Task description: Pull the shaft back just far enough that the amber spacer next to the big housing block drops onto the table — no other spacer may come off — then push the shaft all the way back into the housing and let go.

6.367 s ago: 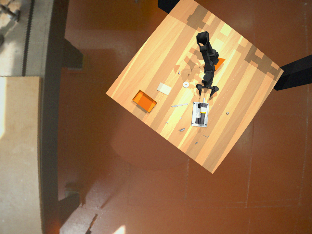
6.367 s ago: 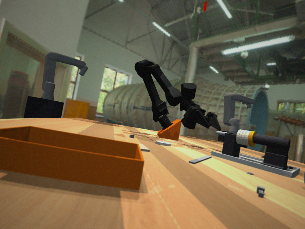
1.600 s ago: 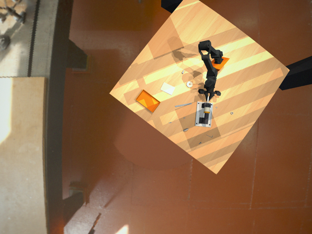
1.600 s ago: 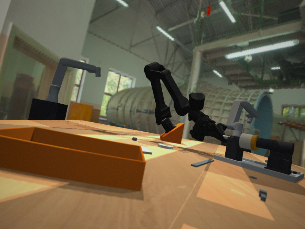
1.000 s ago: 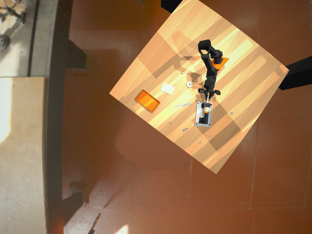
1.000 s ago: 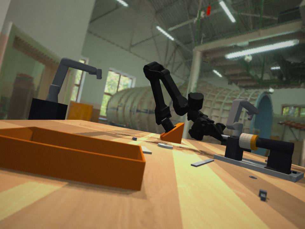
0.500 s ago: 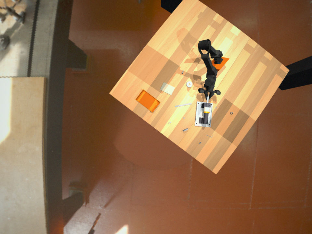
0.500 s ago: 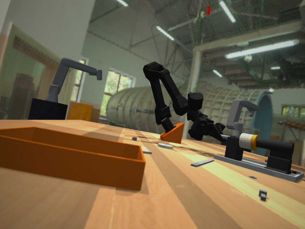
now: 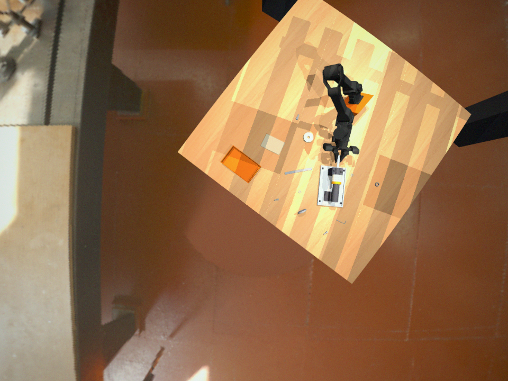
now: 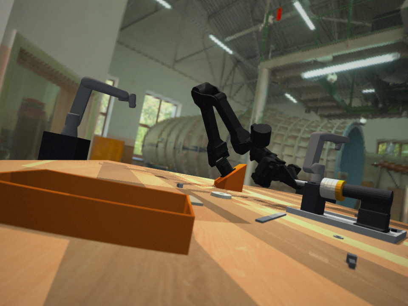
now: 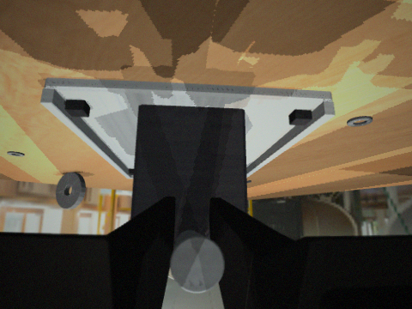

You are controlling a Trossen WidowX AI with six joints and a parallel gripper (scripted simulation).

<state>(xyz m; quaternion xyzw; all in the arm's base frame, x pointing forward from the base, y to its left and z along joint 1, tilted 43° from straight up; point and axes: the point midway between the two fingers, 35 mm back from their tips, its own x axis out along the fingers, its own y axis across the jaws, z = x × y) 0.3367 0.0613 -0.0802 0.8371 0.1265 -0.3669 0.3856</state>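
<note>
Now: gripper tip 40 mm short of the grey shaft, 20 mm to the right of it and 20 mm below it. The rest, counted from my gripper tip: white ring: 40 mm behind, 210 mm to the right, 60 mm below; then grey strip: 150 mm ahead, 150 mm to the right, 60 mm below; then amber spacer: 100 mm ahead, 60 mm to the left, 20 mm above.
</note>
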